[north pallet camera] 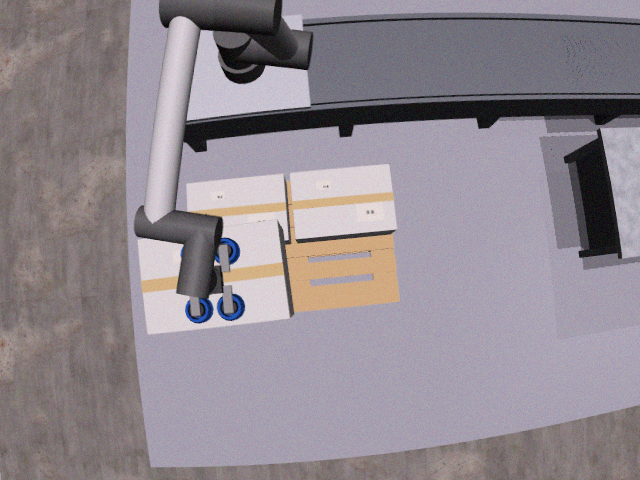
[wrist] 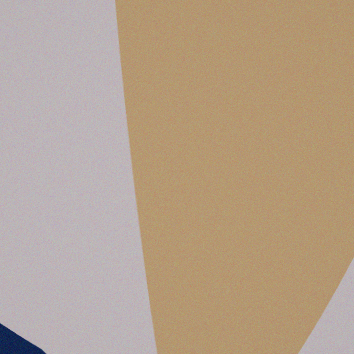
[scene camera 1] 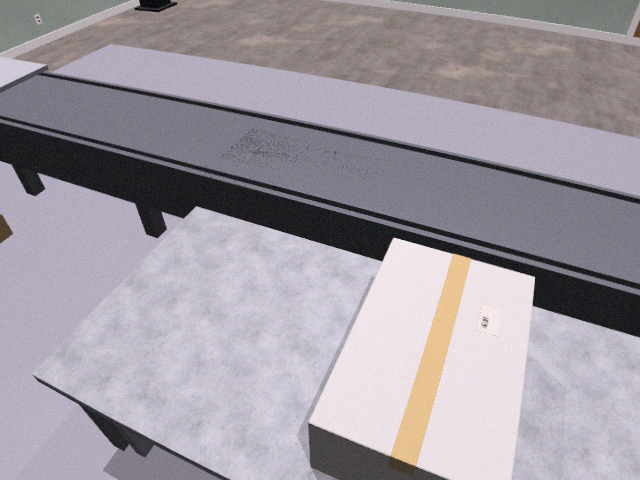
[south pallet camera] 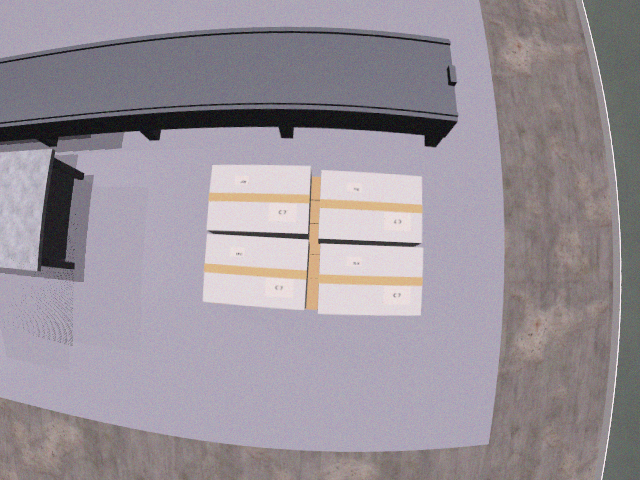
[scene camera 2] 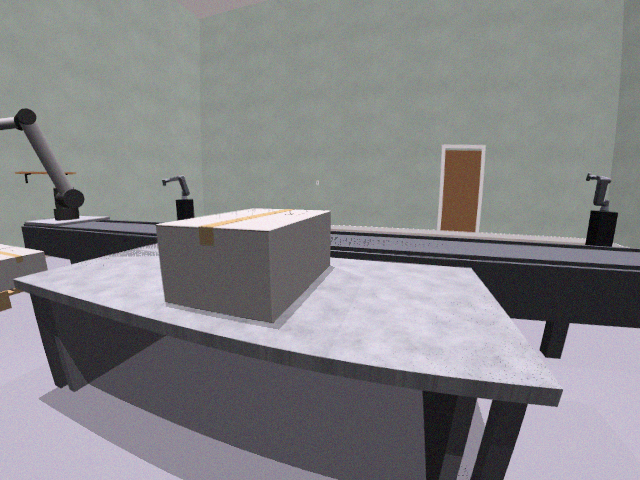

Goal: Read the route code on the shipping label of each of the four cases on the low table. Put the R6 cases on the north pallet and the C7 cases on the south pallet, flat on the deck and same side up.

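Where they show: hand at its tool point: (wrist: pixel 195 246); arm's base at its link origin: (scene camera 2: pixel 67 219).
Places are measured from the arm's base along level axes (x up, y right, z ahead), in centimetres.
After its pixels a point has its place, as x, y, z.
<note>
My gripper (north pallet camera: pixel 211 279) {57.1, 9.0, 120.5}, the suction head with blue cups, is shut on a white case (north pallet camera: pixel 258 302) {59.4, -7.4, 130.0} (wrist: pixel 60 150) {59.4, 13.5, 123.1} with tan tape. It holds this case level above the front left of the north pallet (north pallet camera: pixel 343 294) {-42.6, -44.5, 132.2}, overlapping the back left case in the view. Its route code is hidden. Two cases sit on the pallet's back half: one at left (north pallet camera: pixel 253 191) {-18.2, 1.2, 70.0}, partly covered, and one at right (north pallet camera: pixel 341 180) {-18.1, -48.5, 68.5}, its label blurred. One case (scene camera 1: pixel 392 320) {20.3, -298.0, 90.6} (scene camera 2: pixel 222 273) {8.0, -313.5, 120.0} stands on the low table (scene camera 1: pixel 206 310) {-4.0, -242.5, 91.0} (scene camera 2: pixel 403 310) {-4.0, -360.3, 102.1}; its code is unreadable. Several C7 cases, such as the front right one (south pallet camera: pixel 356 304) {-16.0, -588.5, 135.3}, lie on the south pallet (south pallet camera: pixel 314 237) {-42.7, -564.2, 97.2}.
The floor rail (scene camera 1: pixel 310 149) (north pallet camera: pixel 439 62) (south pallet camera: pixel 258 72) runs behind the table and both pallets. My arm (scene camera 2: pixel 46 155) {67.7, -27.3, 26.4} (north pallet camera: pixel 170 118) {99.0, 10.9, 70.2} stands on the carriage (north pallet camera: pixel 248 95) {-0.1, -1.7, 19.6} at the north end. Small robots (scene camera 2: pixel 180 186) (scene camera 2: pixel 600 191) stand beyond the rail.
</note>
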